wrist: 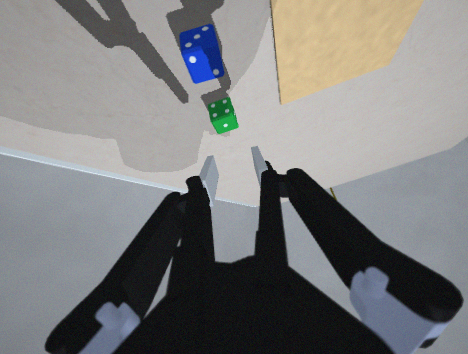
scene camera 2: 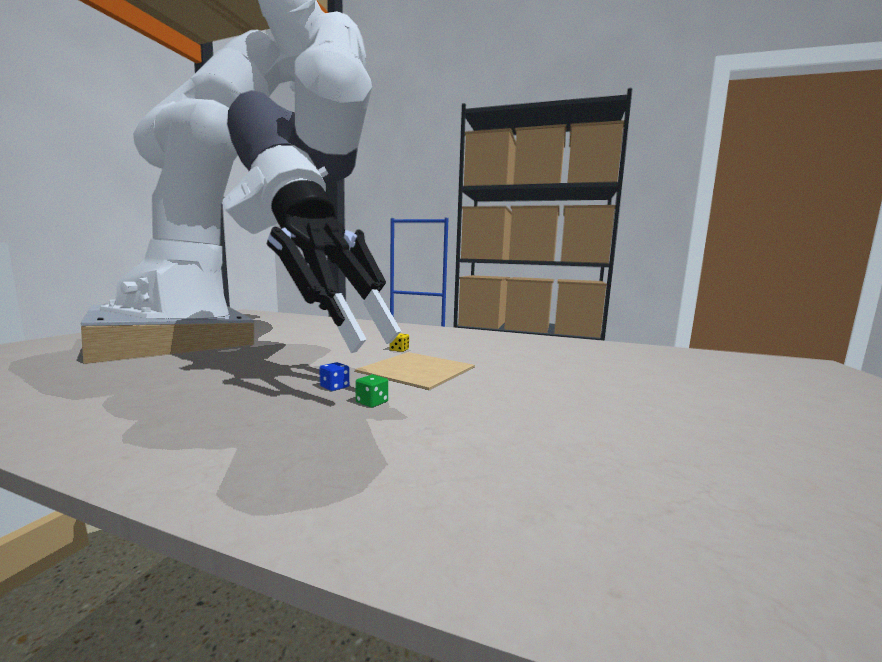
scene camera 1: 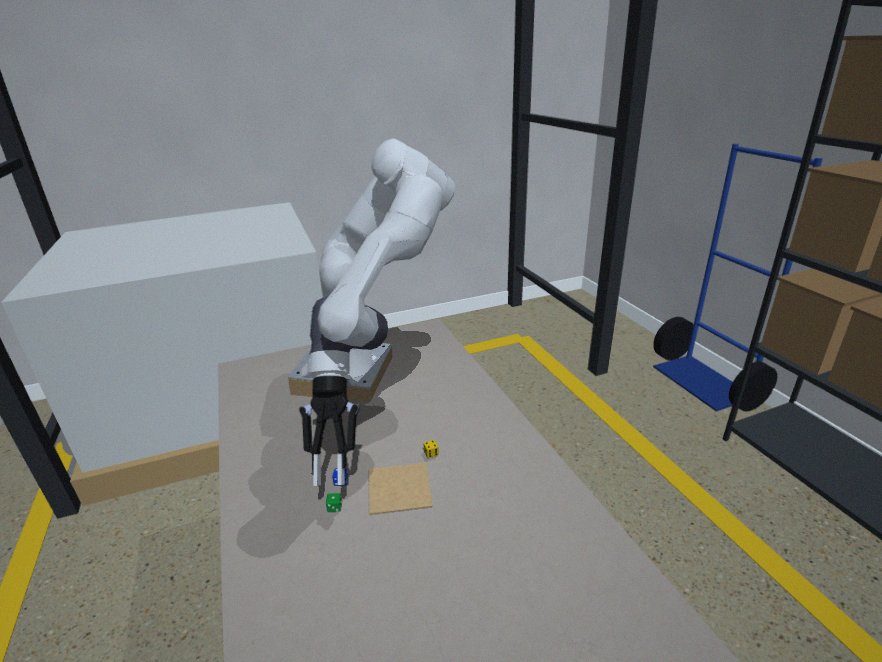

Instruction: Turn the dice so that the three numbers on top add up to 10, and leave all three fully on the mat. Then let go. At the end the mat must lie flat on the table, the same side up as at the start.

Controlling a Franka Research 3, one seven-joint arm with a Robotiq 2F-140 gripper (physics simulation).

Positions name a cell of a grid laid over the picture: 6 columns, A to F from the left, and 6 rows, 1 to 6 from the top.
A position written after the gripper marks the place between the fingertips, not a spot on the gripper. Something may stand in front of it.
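A tan mat (scene camera 1: C5) is part of the scene, with the mat (wrist: E1) visible from the wrist and the mat (scene camera 2: C4) visible from that scene camera as well. A blue die (scene camera 2: C4) can be seen, and the wrist view also has the blue die (wrist: C1). So it is with a green die (scene camera 2: C4): the wrist view has the green die (wrist: C2) too. The gripper (scene camera 2: C4) is visible as well.
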